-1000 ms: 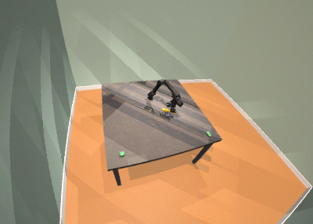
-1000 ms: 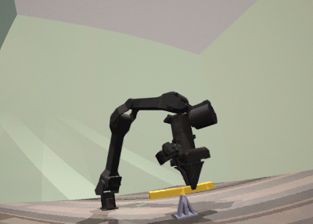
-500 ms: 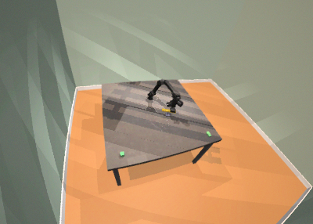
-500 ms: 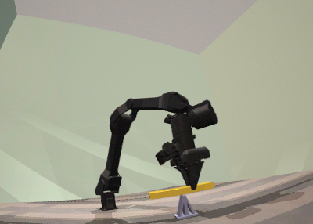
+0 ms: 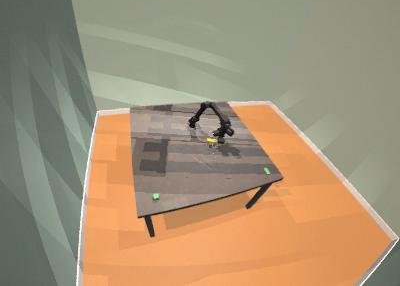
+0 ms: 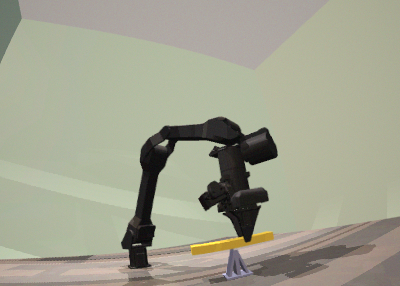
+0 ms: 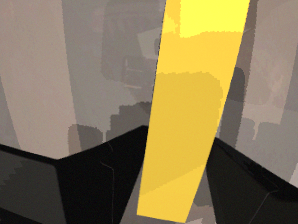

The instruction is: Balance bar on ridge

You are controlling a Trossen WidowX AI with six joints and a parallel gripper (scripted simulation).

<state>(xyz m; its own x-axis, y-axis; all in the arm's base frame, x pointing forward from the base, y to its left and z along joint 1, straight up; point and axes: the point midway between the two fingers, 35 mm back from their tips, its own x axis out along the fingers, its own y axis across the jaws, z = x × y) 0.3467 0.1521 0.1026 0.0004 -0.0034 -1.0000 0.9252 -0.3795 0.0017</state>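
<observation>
The yellow bar is 30 mm to the right of my gripper tip and 10 mm behind it. Also, from my gripper tip: small grey ridge stand: 40 mm below, 20 mm to the right, 10 mm behind.
</observation>
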